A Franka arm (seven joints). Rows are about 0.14 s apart.
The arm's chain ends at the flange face. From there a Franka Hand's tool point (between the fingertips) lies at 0.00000 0.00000 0.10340 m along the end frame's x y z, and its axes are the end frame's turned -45 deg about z.
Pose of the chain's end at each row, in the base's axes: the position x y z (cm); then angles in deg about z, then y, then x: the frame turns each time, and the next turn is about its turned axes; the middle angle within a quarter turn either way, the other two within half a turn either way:
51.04 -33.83 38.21 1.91 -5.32 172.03
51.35 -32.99 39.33 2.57 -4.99 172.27
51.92 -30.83 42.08 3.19 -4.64 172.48
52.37 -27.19 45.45 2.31 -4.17 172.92
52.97 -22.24 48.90 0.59 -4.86 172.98
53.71 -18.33 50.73 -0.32 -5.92 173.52
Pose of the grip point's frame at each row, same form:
52.04 -35.23 28.01 46.39 1.84 170.60
52.30 -34.34 29.12 47.08 1.91 171.01
52.82 -32.13 31.86 47.73 2.01 171.40
53.17 -28.43 35.22 46.91 2.03 172.04
53.85 -23.49 38.67 45.18 1.50 171.60
54.76 -19.50 40.51 44.32 0.37 171.24

